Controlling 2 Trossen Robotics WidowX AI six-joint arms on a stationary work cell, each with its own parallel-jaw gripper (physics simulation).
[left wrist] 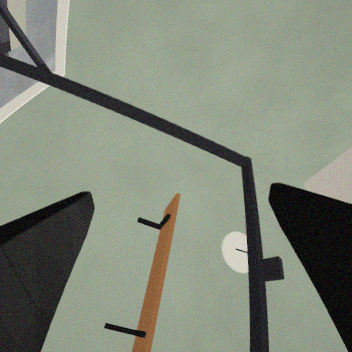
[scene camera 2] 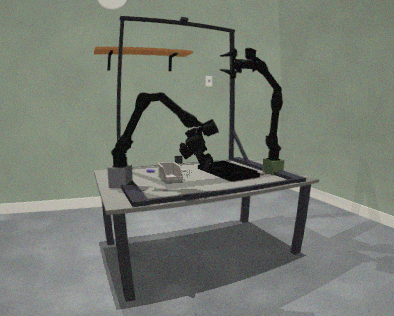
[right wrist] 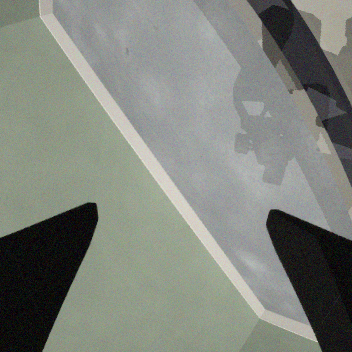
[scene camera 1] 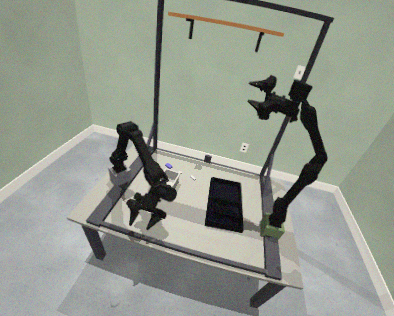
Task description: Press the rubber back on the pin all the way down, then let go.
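Pixels of known places: left gripper, fingertip midpoint: [left wrist: 181,195] [scene camera 2: 219,62] [scene camera 1: 248,92]; right gripper, fingertip midpoint: [scene camera 2: 203,166] [right wrist: 184,214] [scene camera 1: 138,227]; left arm's base, origin of the base link: [scene camera 2: 273,159] [scene camera 1: 275,221]; right arm's base, origin of the base link: [scene camera 2: 119,166] [scene camera 1: 119,168].
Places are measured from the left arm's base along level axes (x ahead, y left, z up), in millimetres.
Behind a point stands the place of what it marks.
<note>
A small blue piece [scene camera 1: 168,165] @(x 709, y -317, z -74 mm) [scene camera 2: 150,171] @(x 712, y -306, z -81 mm) lies on the table near its back left. A small white piece [scene camera 1: 193,177] @(x 511, y -265, z -77 mm) lies to the right of the bin. Which of them, if either, is the pin or its rubber back is too small to tell. My left gripper [scene camera 1: 249,92] @(x 334, y -131, z 592 mm) [scene camera 2: 221,63] @(x 334, y -131, z 592 mm) [left wrist: 181,195] @(x 334, y -131, z 592 mm) is open and empty, raised high above the table at the right. My right gripper [scene camera 1: 140,226] @(x 642, y 285, z 65 mm) [right wrist: 184,214] @(x 642, y 285, z 65 mm) is open and empty, above the front left of the table in scene camera 1. No pin or rubber back shows in either wrist view.
A small pale open bin [scene camera 1: 172,177] @(x 641, y -199, z -64 mm) [scene camera 2: 165,172] @(x 649, y -199, z -69 mm) stands near the small pieces, partly hidden by the right arm in scene camera 1. A black tray [scene camera 1: 225,220] @(x 257, y 10, z -81 mm) [scene camera 2: 245,173] @(x 259, y 55, z -54 mm) lies right of centre. Dark frame bars [scene camera 1: 158,75] @(x 871, y -477, z 488 mm) [scene camera 2: 120,80] @(x 875, y -462, z 497 mm) rise from the table.
</note>
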